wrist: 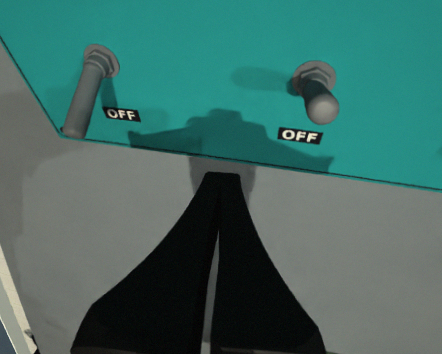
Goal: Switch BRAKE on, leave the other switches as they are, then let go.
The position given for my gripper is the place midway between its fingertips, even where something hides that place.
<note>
I see my gripper [221, 190] and a teal panel [226, 87].
</note>
